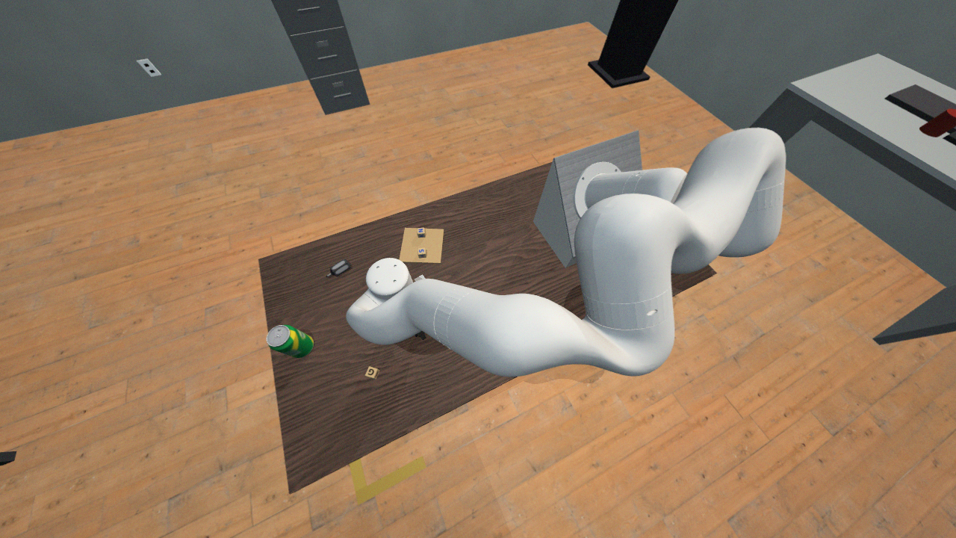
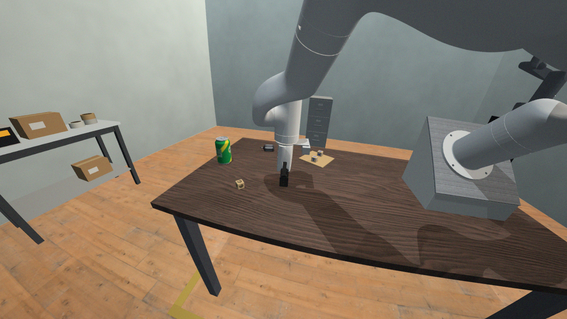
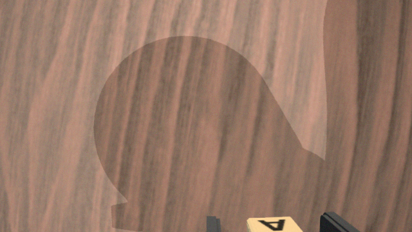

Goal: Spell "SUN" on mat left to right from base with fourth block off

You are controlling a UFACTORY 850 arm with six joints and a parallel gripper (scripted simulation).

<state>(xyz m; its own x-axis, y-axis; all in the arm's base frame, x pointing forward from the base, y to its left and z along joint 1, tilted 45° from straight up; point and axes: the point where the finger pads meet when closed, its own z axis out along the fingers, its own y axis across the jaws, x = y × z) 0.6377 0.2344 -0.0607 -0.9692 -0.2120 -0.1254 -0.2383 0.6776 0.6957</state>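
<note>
Right now my hand is 1 cm above the u block. From my hand the other things lie so: s block (23 cm to the right, 9 cm behind); tan mat (27 cm to the right, 10 cm behind, 2 cm below); g block (14 cm ahead, 9 cm to the left, 1 cm below).
</note>
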